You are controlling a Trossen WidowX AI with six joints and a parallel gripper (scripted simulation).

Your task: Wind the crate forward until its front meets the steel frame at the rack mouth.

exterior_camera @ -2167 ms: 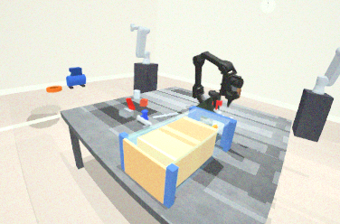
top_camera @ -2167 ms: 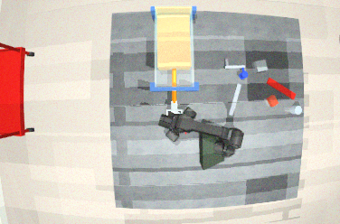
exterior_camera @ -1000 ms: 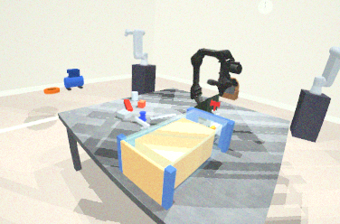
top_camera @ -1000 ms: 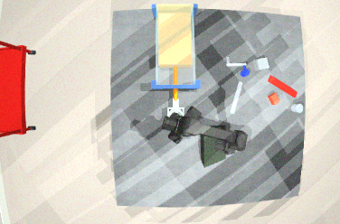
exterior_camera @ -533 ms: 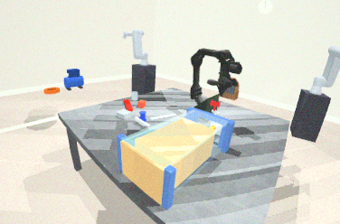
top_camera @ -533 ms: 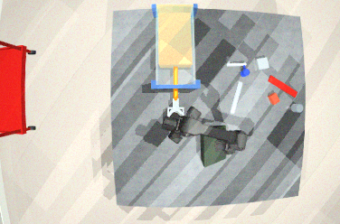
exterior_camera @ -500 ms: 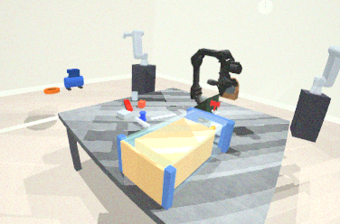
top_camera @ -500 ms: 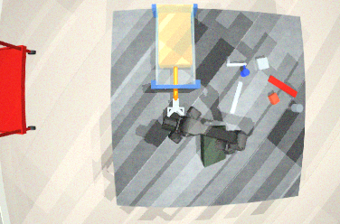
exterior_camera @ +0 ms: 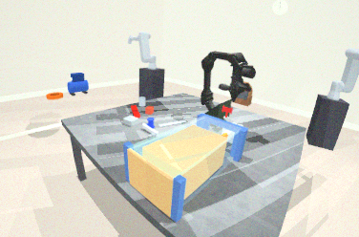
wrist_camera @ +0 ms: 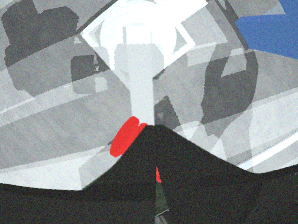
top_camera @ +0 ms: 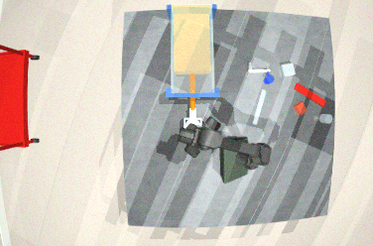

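The winch handle with red grip lies 1 cm behind my gripper tip, 1 cm to the right of it and 11 cm below it. The rest, counted from my gripper tip: blue frame (19 cm ahead, 1 cm to the left, 11 cm below); white bar (7 cm ahead, 36 cm to the right, 21 cm below); white winch (2 cm ahead, 3 cm to the left, 18 cm below).
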